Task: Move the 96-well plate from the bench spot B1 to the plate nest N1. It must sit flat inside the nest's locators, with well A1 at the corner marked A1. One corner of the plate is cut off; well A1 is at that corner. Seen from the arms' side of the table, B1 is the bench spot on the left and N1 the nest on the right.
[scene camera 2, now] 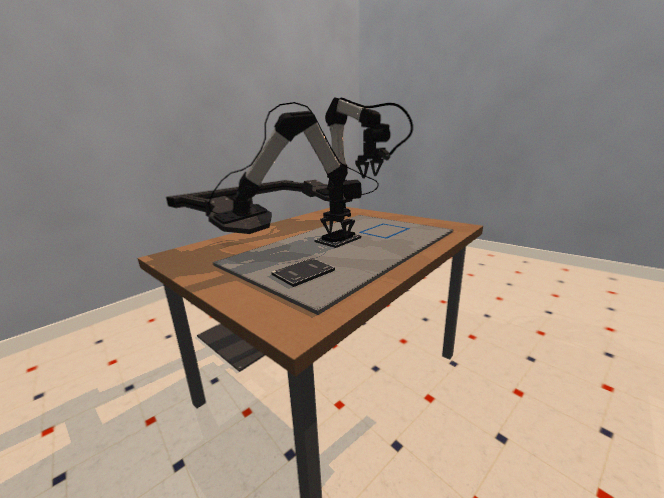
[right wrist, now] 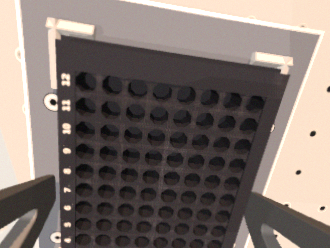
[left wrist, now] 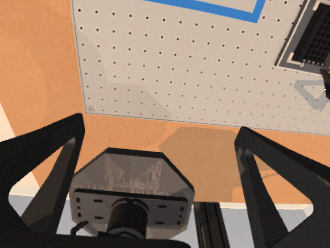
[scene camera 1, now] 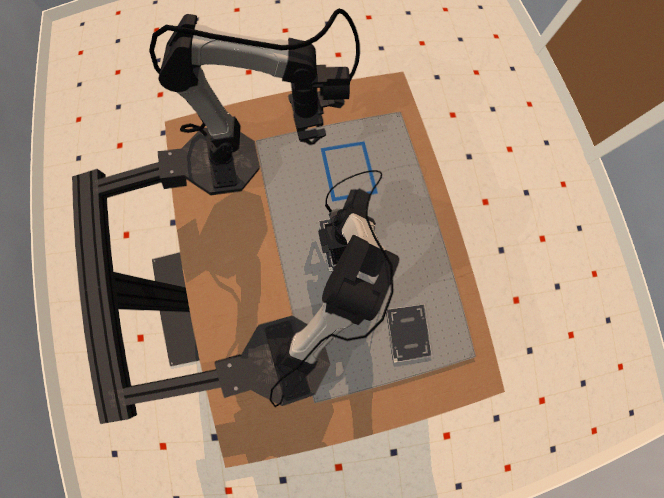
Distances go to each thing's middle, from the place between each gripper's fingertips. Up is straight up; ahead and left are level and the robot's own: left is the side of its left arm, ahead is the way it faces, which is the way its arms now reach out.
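My right gripper: 1 cm above the black 96-well plate (right wrist: 152, 150). Nest N1 (scene camera 1: 416, 331): 2 cm below my right hand, 9 cm ahead, 33 cm to the right.
Black 96-well plate: 22 cm below my left hand (scene camera 1: 307, 129), 1 cm ahead, 28 cm to the right. Nest N1: 23 cm below my left hand, 10 cm ahead, 62 cm to the right.
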